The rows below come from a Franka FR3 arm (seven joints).
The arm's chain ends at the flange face. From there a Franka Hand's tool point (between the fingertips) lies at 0.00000 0.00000 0.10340 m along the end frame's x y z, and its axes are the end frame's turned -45 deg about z.
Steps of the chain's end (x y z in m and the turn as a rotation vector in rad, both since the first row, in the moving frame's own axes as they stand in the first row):
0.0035 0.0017 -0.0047 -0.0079 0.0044 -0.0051
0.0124 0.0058 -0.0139 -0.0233 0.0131 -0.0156
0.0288 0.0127 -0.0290 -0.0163 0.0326 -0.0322
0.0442 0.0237 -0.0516 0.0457 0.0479 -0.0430
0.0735 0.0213 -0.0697 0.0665 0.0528 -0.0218
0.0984 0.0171 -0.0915 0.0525 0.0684 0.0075
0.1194 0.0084 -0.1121 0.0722 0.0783 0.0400
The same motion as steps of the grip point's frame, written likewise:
0.0010 0.0046 -0.0047 -0.0087 -0.0025 -0.0051
0.0039 0.0155 -0.0139 -0.0257 -0.0072 -0.0156
0.0126 0.0329 -0.0291 -0.0346 0.0115 -0.0322
0.0213 0.0480 -0.0518 -0.0016 0.0662 -0.0430
0.0456 0.0659 -0.0701 0.0097 0.0844 -0.0218
0.0663 0.0829 -0.0919 -0.0112 0.0855 0.0075
0.0895 0.0910 -0.1127 -0.0043 0.1064 0.0400

